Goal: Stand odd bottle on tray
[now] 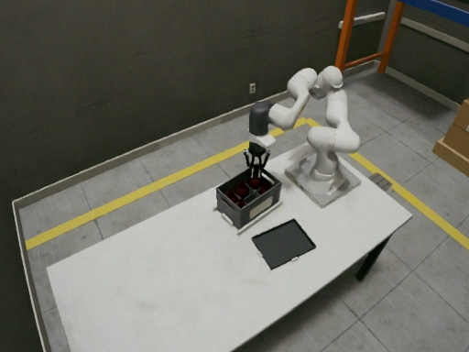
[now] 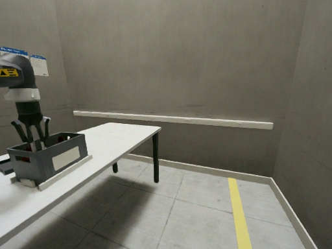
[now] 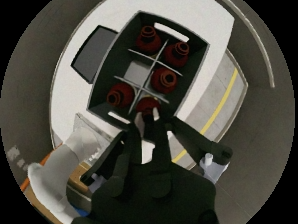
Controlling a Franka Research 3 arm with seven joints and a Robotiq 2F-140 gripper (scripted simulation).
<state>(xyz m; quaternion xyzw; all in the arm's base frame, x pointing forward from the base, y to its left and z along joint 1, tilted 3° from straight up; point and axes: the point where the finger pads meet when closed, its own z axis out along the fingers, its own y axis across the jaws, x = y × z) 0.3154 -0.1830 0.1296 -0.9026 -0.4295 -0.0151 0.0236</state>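
My gripper is now 90 mm above the dark grey crate, 80 mm short of it and 60 mm to the right of it. Also, from my hand: flat black tray: 340 mm to the left, 160 mm below, 80 mm ahead.
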